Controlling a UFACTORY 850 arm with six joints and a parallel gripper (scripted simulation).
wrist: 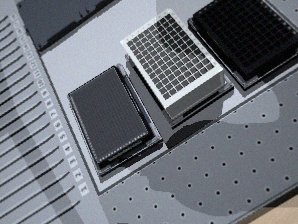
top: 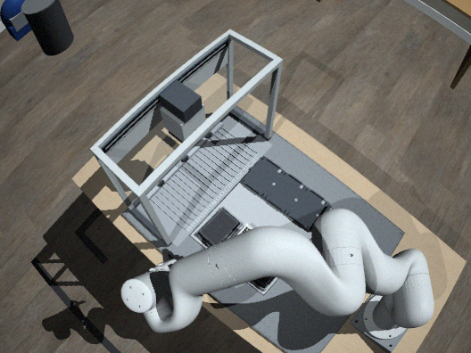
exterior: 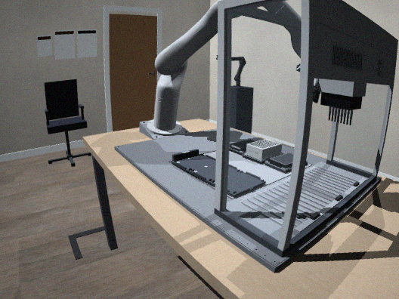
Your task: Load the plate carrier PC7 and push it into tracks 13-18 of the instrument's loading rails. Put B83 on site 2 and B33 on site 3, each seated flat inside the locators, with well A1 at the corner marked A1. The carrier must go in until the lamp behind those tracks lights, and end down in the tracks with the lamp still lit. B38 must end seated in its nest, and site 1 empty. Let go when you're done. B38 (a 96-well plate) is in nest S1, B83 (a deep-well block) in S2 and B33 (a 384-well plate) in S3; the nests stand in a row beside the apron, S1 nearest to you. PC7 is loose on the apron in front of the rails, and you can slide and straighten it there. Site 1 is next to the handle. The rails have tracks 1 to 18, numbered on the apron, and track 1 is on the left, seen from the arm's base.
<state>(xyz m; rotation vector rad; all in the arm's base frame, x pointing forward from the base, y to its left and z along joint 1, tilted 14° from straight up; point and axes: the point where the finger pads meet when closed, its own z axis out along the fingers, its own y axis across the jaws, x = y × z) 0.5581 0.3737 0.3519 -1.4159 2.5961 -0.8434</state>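
Right now my hand is 70 mm short of the nest S3, 220 mm to the left of it and 210 mm above it. The rest, counted from my hand: plate carrier PC7: 10 mm behind, 480 mm to the right, 200 mm below; then nest S2: 40 mm behind, 230 mm to the right, 210 mm below; then black plate B38: 150 mm behind, 220 mm to the right, 200 mm below.
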